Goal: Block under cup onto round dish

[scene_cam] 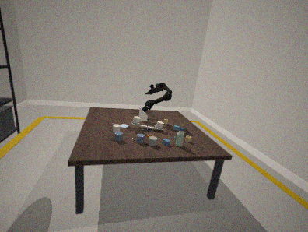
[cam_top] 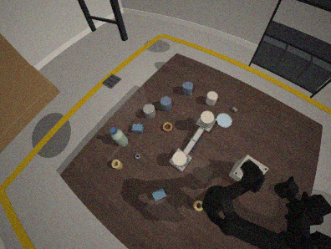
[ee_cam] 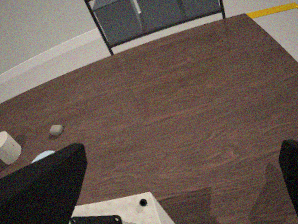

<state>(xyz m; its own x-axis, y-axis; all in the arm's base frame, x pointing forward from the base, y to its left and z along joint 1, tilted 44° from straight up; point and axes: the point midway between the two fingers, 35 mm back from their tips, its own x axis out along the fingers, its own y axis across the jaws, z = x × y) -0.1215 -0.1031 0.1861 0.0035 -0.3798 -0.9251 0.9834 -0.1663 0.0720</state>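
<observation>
The cream cup lies 43 cm ahead of my gripper tip, 16 cm to the left of it and 24 cm below it. Round my gripper tip: round light-blue dish: 38 cm ahead, 24 cm to the right, 30 cm below.
</observation>
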